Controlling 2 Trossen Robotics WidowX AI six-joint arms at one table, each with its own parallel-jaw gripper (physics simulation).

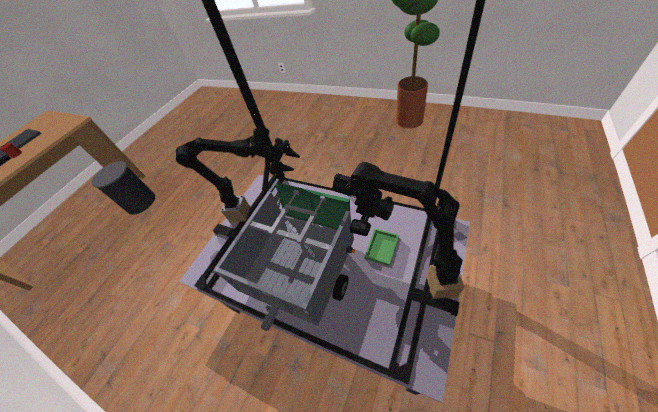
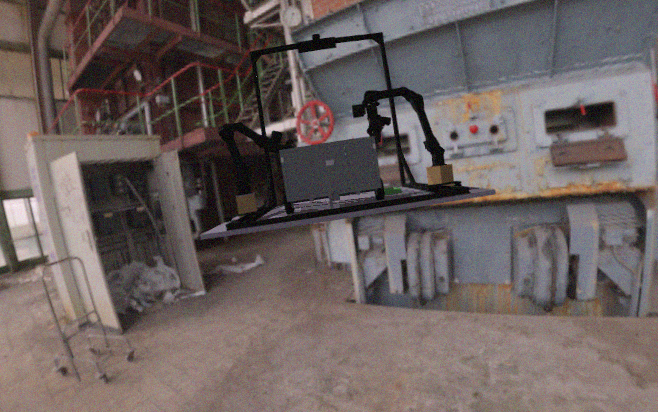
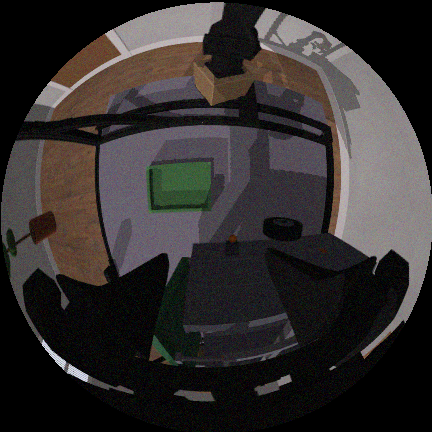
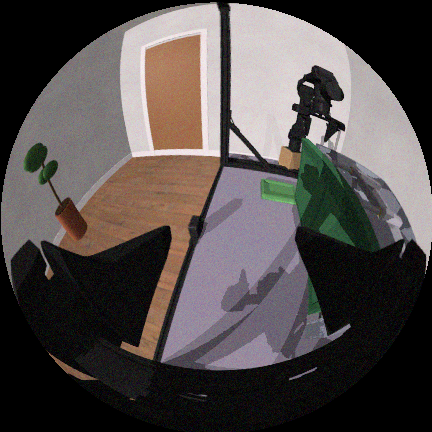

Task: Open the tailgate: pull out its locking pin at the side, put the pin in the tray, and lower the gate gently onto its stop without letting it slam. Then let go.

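Frame: origin at the left arm's base, x up, y ahead, z left, level; metres.
Seen in the pictures: left gripper, fingertip midpoint: (image 1: 367, 224) (image 2: 377, 143) (image 3: 217, 257) (image 4: 315, 138); right gripper, fingertip midpoint: (image 1: 297, 163) (image 4: 236, 233); left arm's base at its link origin: (image 1: 446, 276) (image 2: 438, 165) (image 3: 223, 67) (image 4: 292, 149); right arm's base at its link origin: (image 1: 232, 203) (image 2: 244, 194).
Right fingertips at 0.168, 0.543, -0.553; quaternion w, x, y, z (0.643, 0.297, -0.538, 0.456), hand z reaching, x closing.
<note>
Pixels of each thing's top centre, then the offset from my right fingertips to it, as dx, dy, dz.
- green tray at its top centre: (image 3: 176, 187) (image 4: 279, 188) (image 1: 381, 245) (image 2: 387, 189) -0.262, -0.338, +0.339
- black wheel at its top centre: (image 3: 292, 234) (image 1: 339, 282) -0.180, -0.139, +0.526
The green tailgate (image 1: 335, 215) (image 4: 325, 200) (image 3: 172, 305) stands upright across the back end of the grey trailer (image 2: 330, 172) (image 3: 235, 285). A small orange knob (image 1: 351, 250) (image 3: 232, 239) sits at a dark block on the trailer's right side; I cannot tell for certain that it is the locking pin. The green tray (image 1: 378, 261) (image 3: 149, 189) (image 4: 277, 186) lies right of the trailer and looks empty. My left gripper (image 1: 374, 218) (image 3: 217, 257) is open and empty, pointing down above the trailer's back right side. My right gripper (image 1: 295, 162) (image 4: 236, 233) is open and empty beyond the tailgate's left end.
A black wheel (image 1: 341, 287) (image 3: 282, 229) stands at the trailer's right side. Light bars cross above the trailer bed. A black frame post (image 1: 462, 82) rises at the right, and another post (image 1: 236, 65) (image 4: 225, 80) rises beside my right gripper. Black rails border the table.
</note>
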